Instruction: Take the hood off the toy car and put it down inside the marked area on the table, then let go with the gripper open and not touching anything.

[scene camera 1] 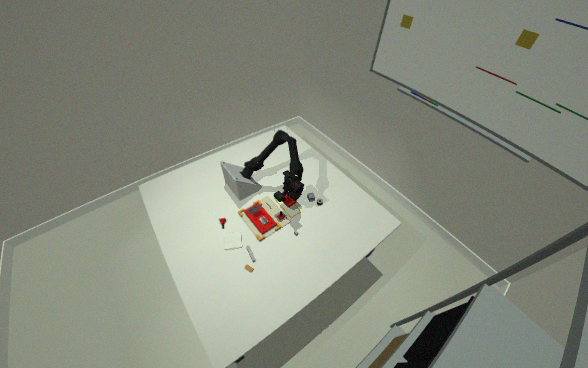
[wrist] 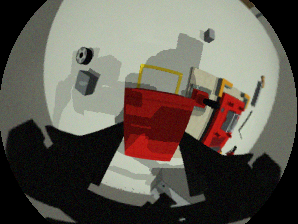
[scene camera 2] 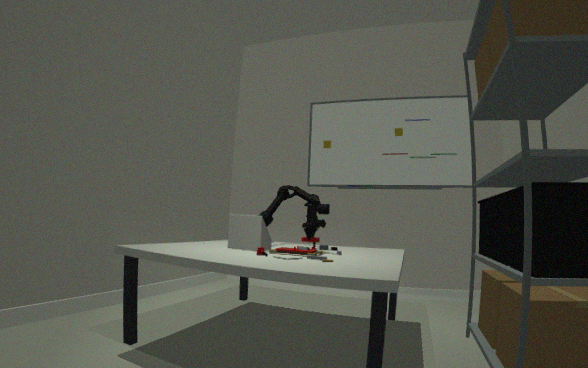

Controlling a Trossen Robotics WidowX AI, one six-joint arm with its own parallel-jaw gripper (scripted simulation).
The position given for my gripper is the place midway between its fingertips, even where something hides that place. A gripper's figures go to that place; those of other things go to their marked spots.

Labels:
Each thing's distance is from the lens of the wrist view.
my gripper [wrist: 153, 128]: 0.10 m
red hood [wrist: 154, 121]: 0.07 m
red toy car [wrist: 213, 136]: 0.23 m
The marked spots on the red toy car and the red hood are 0.19 m apart.

